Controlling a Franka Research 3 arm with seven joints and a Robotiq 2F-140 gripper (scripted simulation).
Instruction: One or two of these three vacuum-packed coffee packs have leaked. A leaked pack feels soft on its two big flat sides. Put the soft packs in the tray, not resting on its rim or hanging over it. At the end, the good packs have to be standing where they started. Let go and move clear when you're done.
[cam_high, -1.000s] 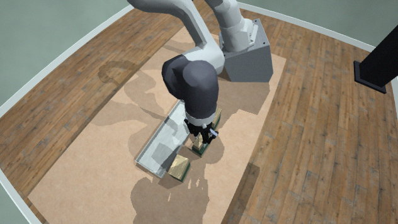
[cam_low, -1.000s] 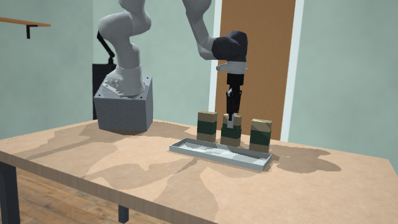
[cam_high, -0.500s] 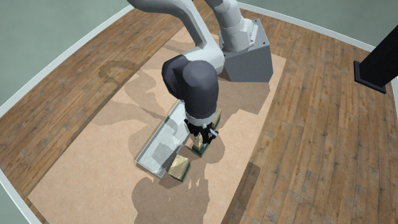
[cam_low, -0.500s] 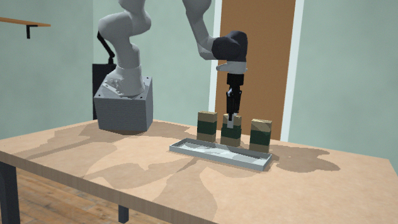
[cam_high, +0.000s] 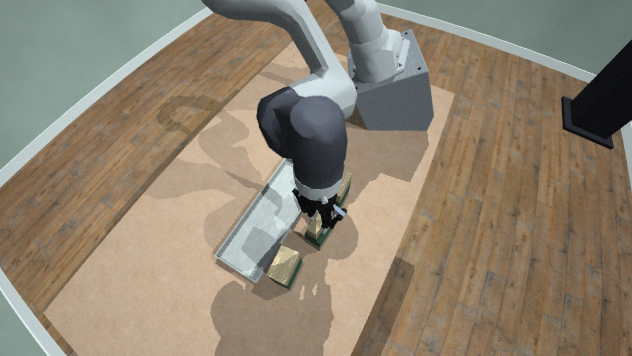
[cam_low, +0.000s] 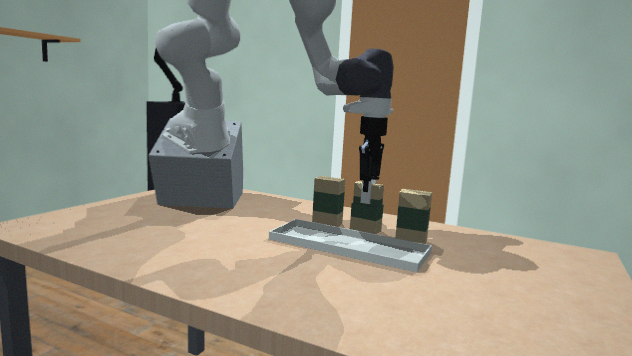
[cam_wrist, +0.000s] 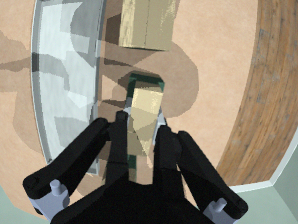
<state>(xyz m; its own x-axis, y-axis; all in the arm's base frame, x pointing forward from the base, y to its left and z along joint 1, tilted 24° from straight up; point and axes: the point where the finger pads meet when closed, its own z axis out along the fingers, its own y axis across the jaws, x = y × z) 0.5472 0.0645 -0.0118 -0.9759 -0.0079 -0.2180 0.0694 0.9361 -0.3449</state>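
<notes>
Right now the tray is 10 mm ahead of my hand, 160 mm to the right of it and 110 mm below it.
</notes>
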